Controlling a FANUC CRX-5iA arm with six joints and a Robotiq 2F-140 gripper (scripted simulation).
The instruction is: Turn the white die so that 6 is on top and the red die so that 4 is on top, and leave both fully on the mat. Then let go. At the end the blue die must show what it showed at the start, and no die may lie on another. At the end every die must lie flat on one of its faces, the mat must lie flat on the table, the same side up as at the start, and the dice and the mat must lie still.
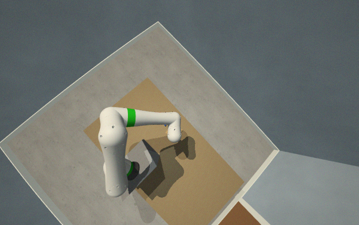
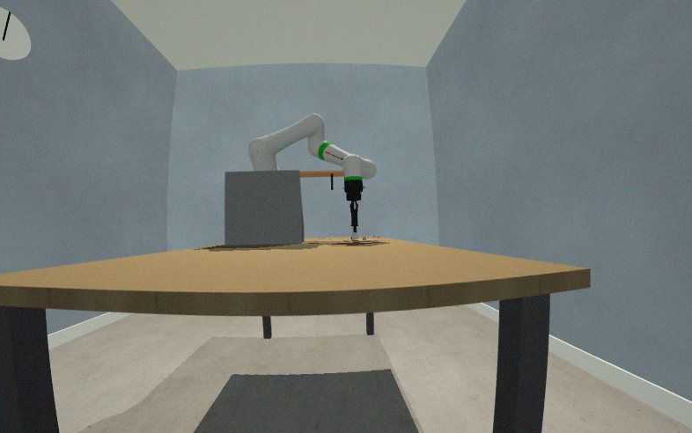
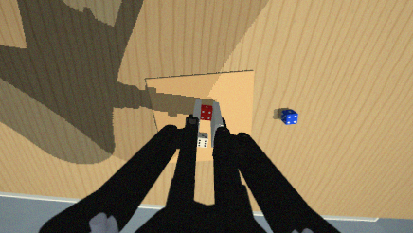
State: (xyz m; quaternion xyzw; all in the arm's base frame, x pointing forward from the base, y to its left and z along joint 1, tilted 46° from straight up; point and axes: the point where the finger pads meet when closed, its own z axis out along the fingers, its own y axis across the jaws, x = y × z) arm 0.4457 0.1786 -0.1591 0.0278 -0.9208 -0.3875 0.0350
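The red die lies 30 mm below my hand. From my hand the other things lie so: blue die (120 mm to the left, 40 mm below, 10 mm behind); white die (50 mm ahead, 30 mm below); tan mat (40 mm below, 20 mm ahead).
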